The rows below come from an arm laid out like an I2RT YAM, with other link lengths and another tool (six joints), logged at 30 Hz.
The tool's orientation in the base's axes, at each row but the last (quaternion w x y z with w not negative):
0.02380 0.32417 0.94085 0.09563
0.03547 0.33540 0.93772 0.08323
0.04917 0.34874 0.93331 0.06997
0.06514 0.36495 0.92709 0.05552
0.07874 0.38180 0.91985 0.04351
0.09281 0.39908 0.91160 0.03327
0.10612 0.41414 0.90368 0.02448
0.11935 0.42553 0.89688 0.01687
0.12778 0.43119 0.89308 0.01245
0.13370 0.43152 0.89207 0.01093
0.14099 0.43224 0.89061 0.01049
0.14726 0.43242 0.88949 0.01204
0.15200 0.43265 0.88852 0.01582
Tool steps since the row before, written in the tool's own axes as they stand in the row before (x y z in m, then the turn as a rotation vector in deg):
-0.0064 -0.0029 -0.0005 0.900 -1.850 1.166
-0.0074 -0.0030 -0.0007 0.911 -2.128 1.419
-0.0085 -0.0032 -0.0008 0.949 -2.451 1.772
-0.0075 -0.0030 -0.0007 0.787 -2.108 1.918
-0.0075 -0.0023 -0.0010 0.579 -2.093 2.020
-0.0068 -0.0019 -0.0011 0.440 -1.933 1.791
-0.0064 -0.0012 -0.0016 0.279 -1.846 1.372
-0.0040 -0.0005 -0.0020 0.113 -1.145 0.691
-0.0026 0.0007 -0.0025 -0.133 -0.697 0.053
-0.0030 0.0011 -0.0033 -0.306 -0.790 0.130
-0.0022 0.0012 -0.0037 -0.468 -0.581 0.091
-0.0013 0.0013 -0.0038 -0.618 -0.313 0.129
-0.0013 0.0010 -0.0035 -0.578 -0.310 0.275
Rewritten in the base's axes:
0.0032 -0.0063 -0.0002 -1.705 -0.682 -1.489
0.0038 -0.0071 0.0002 -1.856 -0.854 -1.788
0.0042 -0.0081 0.0006 -2.043 -1.036 -2.191
0.0033 -0.0074 0.0008 -1.672 -0.889 -2.270
0.0034 -0.0070 0.0015 -1.499 -1.024 -2.345
0.0029 -0.0063 0.0018 -1.336 -1.014 -2.079
0.0028 -0.0055 0.0025 -1.258 -1.060 -1.631
0.0016 -0.0032 0.0027 -0.780 -0.692 -0.844
0.0015 -0.0014 0.0031 -0.443 -0.545 -0.115
0.0018 -0.0013 0.0040 -0.393 -0.745 -0.162
0.0012 -0.0006 0.0043 -0.147 -0.735 -0.056
0.0007 0.0002 0.0042 0.156 -0.687 -0.014
0.0005 0.0000 0.0038 0.176 -0.669 -0.163

